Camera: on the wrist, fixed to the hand. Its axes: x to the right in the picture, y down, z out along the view.
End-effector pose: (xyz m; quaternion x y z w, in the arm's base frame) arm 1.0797 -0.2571 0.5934 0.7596 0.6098 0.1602 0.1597
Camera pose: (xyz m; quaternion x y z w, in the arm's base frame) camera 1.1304 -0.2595 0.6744 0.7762 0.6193 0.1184 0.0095
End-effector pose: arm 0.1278 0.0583 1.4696 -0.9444 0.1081 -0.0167 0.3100
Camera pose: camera 0.1190 -0.0366 1.4625 -0.8851 0.1417 -0.0812 0.4359
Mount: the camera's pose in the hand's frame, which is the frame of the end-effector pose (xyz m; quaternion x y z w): 0.0120 0.0803 -0.0504 0.1437 0.0587 0.0203 0.9877
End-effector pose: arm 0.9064 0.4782 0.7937 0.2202 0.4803 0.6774 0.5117
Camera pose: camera 0.8233 0.4664 0.8395 0.2610 0.5973 0.6234 0.4318
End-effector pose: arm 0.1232 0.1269 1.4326 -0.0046 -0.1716 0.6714 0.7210
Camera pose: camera 0.0588 0.1577 1.3690 0.0562 -0.0306 0.7021 0.7092
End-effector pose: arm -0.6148 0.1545 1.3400 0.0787 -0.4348 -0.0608 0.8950
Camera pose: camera -0.5645 0.2355 1.3341 0.2011 -0.3872 0.0252 0.8994
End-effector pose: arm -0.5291 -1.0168 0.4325 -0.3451 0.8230 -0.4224 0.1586
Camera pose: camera -0.6003 -0.9632 0.3981 -0.2766 0.7685 -0.5525 0.1665
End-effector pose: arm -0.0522 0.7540 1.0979 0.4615 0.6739 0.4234 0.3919
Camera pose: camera -0.0784 0.7722 1.1880 0.5010 0.7401 0.3564 0.2726
